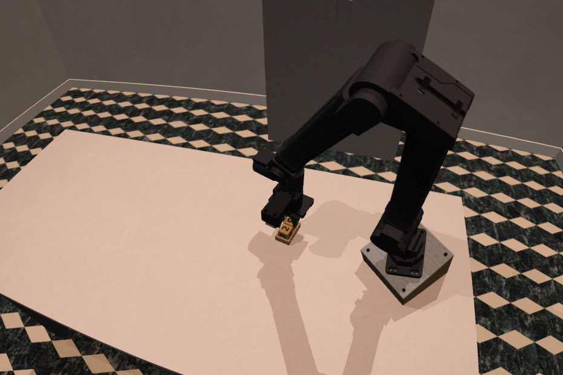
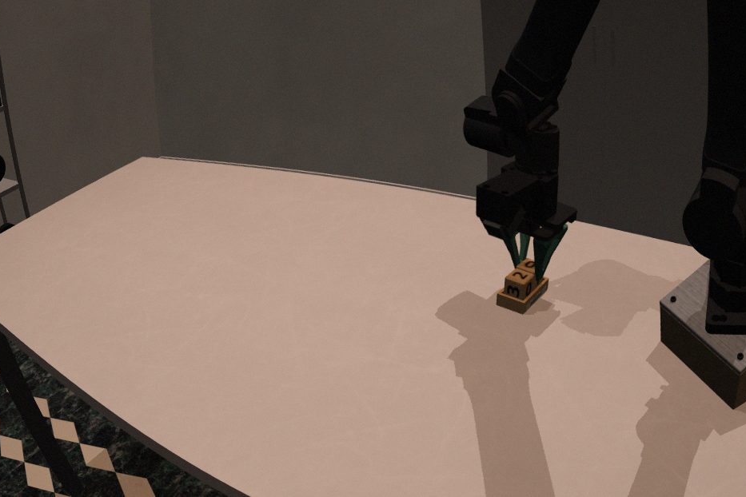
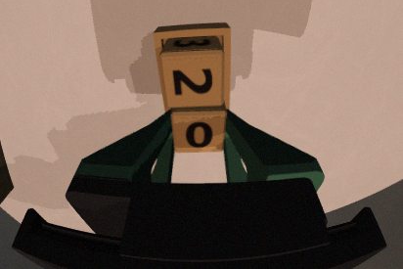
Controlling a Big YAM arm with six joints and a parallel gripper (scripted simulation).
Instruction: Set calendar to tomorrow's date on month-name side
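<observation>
My hand is 2 cm to the right of the tray and 2 cm above it.
</observation>
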